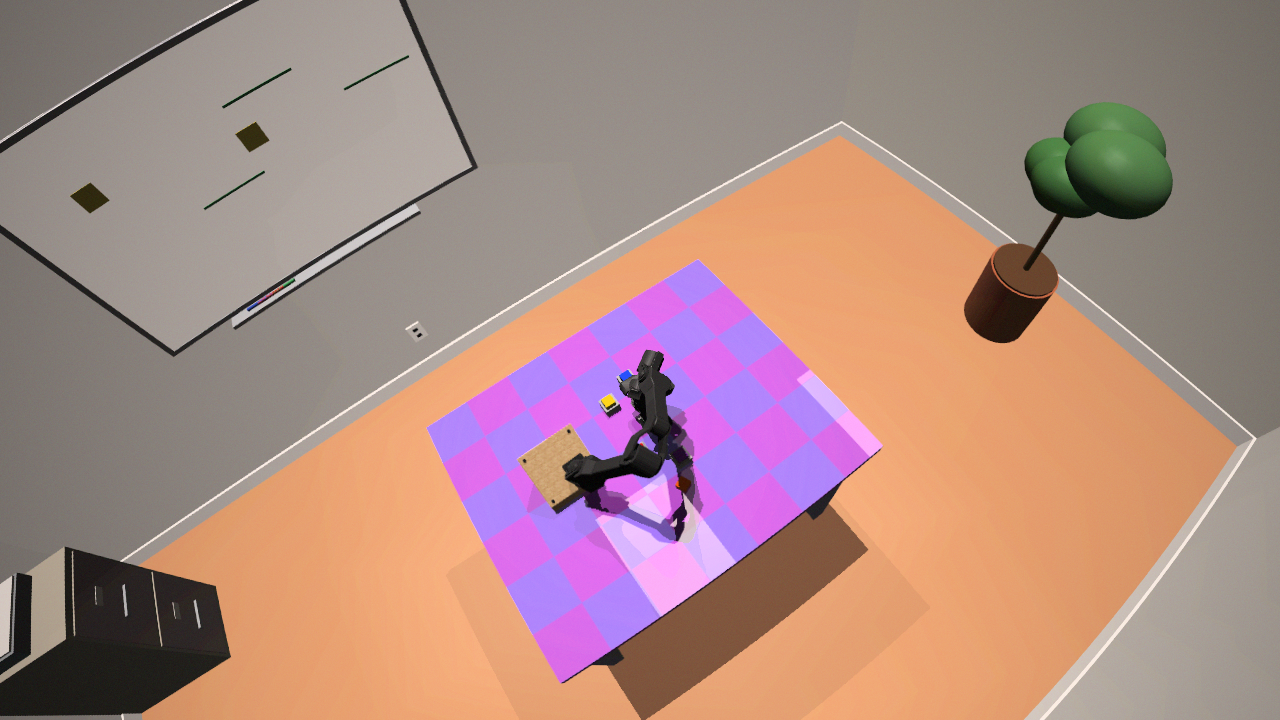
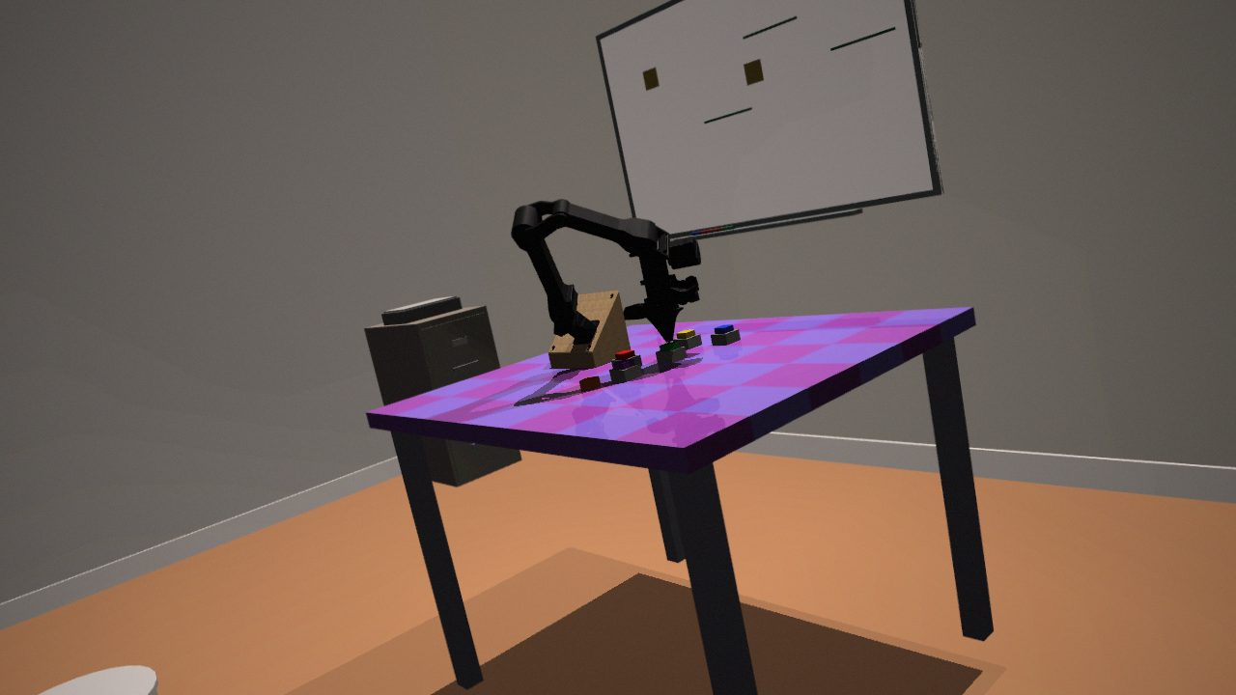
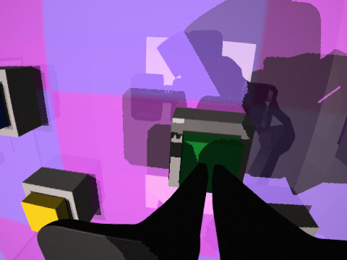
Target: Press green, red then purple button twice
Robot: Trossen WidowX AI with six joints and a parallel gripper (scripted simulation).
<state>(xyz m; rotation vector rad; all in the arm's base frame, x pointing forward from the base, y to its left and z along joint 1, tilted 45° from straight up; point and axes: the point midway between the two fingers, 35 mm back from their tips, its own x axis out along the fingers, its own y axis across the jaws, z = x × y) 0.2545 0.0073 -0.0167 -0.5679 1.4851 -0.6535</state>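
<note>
My gripper tip is 10 mm above the green button. Also, from my gripper tip: blue button (30 mm ahead, 160 mm to the left, 10 mm below); red button (80 mm behind, 70 mm to the right, 10 mm below); yellow button (60 mm behind, 120 mm to the left, 10 mm below).
</note>
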